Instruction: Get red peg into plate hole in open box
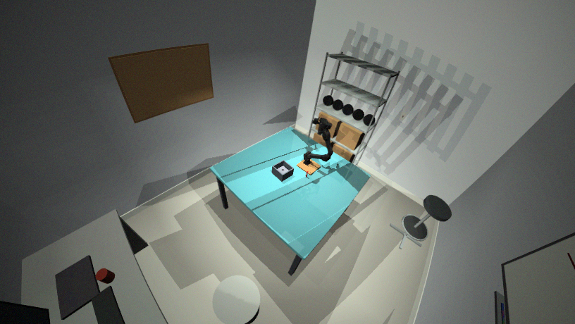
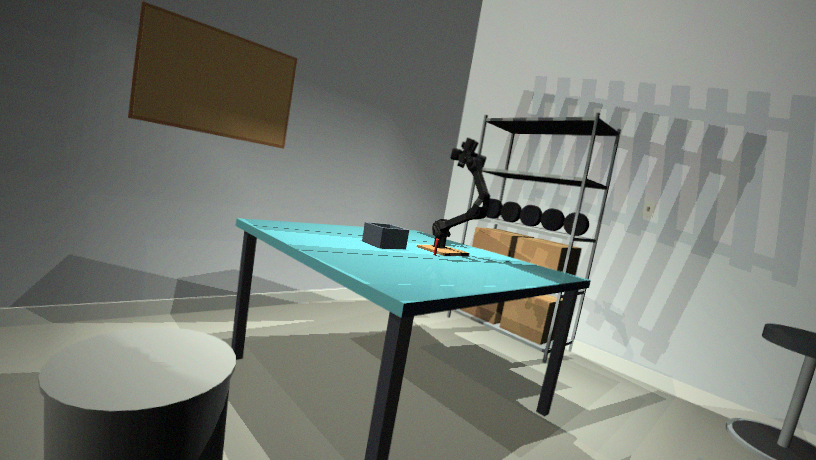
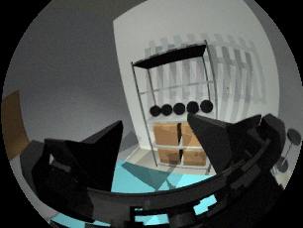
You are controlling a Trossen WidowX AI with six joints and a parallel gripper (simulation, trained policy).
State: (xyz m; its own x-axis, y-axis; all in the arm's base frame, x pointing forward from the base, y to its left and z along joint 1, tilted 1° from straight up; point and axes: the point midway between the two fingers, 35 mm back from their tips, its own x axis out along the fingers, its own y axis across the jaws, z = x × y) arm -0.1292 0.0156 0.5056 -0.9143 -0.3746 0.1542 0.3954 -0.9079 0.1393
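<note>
Right now the red peg is 33 cm ahead of my gripper tip, 11 cm to the left of it and 49 cm below it. Also, from my gripper tip: dark box 47 cm ahead, 11 cm to the right, 50 cm below; then grey plate 47 cm ahead, 11 cm to the right, 48 cm below.
</note>
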